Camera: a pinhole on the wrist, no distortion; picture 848 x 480 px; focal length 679.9 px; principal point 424.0 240.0 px. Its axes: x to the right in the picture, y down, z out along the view. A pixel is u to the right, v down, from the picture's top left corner.
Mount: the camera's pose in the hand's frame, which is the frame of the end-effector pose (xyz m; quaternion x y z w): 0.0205 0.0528 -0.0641 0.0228 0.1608 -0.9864 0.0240
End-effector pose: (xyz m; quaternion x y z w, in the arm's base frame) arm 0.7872 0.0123 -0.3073 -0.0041 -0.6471 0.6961 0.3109
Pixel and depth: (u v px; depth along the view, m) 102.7 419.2 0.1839
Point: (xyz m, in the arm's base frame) 0.6842 -0.0333 -0.2068
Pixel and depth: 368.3 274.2 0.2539
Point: 0.7070 -0.1305 -0.2307
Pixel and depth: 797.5 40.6 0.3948
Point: 0.8135 -0.3829 -0.3643
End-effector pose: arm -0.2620 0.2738 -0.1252 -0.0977 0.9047 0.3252 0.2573
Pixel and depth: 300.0 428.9 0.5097
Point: -0.1137 0.3303 -0.5568
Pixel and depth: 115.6 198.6 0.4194
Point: -0.2680 0.4587 -0.4843
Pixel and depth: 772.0 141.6 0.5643
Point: 0.2012 0.5368 -0.3185
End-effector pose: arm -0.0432 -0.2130 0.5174 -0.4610 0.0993 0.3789 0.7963
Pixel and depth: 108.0 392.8 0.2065
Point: 0.0474 -0.0727 0.5637
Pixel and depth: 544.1 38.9 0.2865
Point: -0.1465 -0.0374 0.6426
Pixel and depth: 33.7 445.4 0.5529
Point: 0.2883 0.2192 0.7643
